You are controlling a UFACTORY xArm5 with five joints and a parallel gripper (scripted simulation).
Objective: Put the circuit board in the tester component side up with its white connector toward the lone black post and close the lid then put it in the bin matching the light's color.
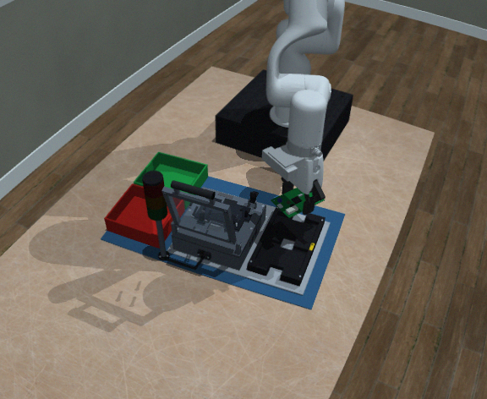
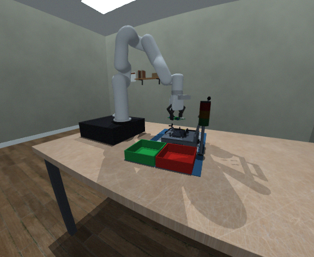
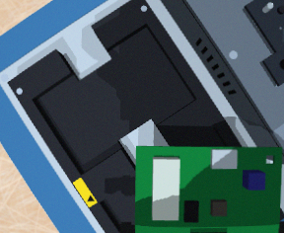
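Right now the green circuit board is right at my hand. The rest, counted from my hand: lid 210 mm ahead, 140 mm to the right, 60 mm above; then green bin 370 mm to the right, 110 mm below; then black latch 110 mm to the right, 30 mm below, 10 mm ahead.
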